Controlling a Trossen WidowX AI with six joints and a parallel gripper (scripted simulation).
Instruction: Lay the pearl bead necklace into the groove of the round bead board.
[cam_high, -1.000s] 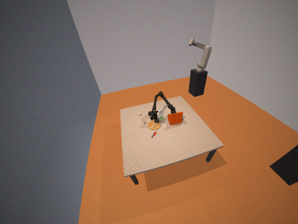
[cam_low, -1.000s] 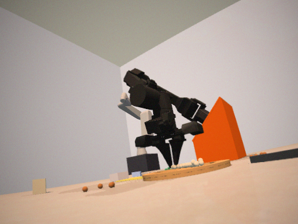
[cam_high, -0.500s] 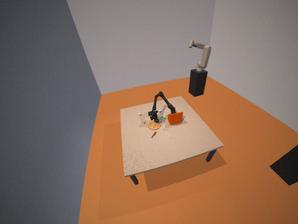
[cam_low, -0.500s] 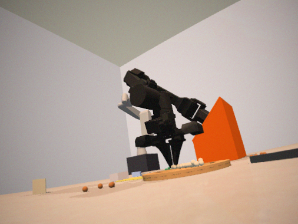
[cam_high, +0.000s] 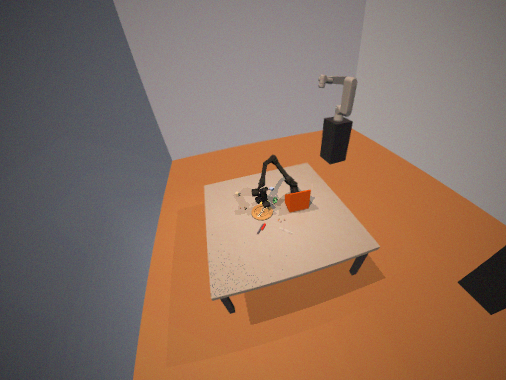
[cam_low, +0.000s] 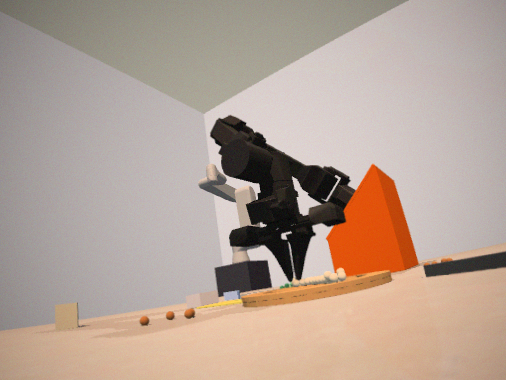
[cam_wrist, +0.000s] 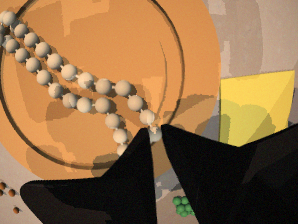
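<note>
Right now my gripper tip is 4 cm short of the round wooden bead board, 5 cm to the right of it and 1 cm above it. Also, from my gripper tip: tan cube: 21 cm ahead, 28 cm to the right; then yellow flat piece: 2 cm behind, 12 cm to the right, 2 cm below; then red-handled tool: 10 cm ahead, 22 cm to the left, 1 cm below.
</note>
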